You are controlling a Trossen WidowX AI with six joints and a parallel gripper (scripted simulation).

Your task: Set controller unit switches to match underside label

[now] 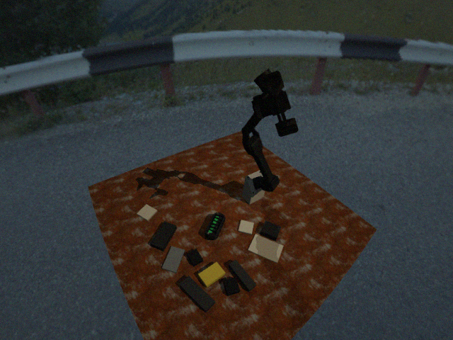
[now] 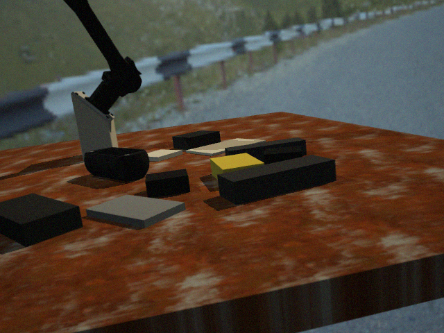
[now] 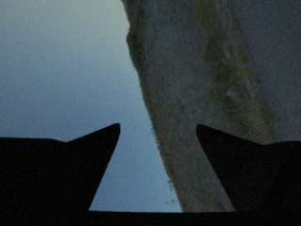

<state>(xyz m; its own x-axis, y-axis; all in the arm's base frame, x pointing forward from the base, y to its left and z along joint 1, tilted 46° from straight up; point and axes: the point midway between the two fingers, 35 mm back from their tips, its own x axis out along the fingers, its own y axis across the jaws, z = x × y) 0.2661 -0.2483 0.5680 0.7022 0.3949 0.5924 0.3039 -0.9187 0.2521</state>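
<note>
Now: gripper tip 710 mm above the cream tile, 110 mm to the left of it and 90 mm past it. From my gripper tip the other things lie so: cream plate 710 mm below, 100 mm behind, 50 mm to the left; then grey plate 710 mm below, 320 mm ahead, 110 mm to the right; then yellow block 700 mm below, 200 mm ahead, 40 mm to the left.
</note>
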